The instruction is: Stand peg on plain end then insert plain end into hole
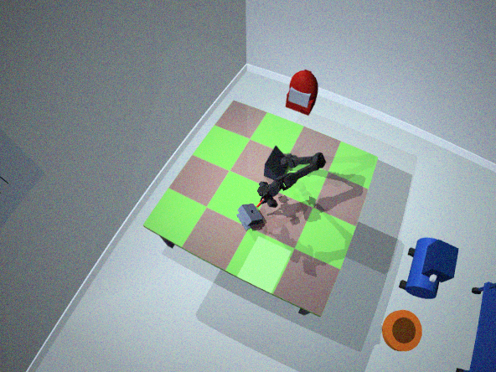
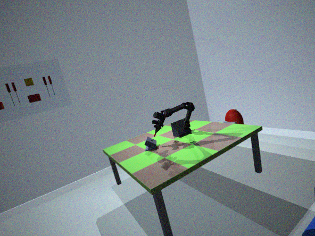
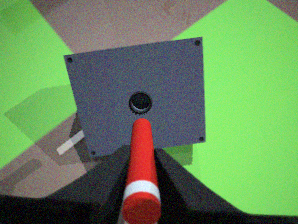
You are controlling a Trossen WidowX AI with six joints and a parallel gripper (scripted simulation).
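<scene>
Now: the grey sloped panel 9 cm below my gripper tip, 6 cm ahead of it and 5 cm to the right of it. Also, from my gripper tip: red peg: 1 cm to the left, 1 cm behind, 1 cm above.
</scene>
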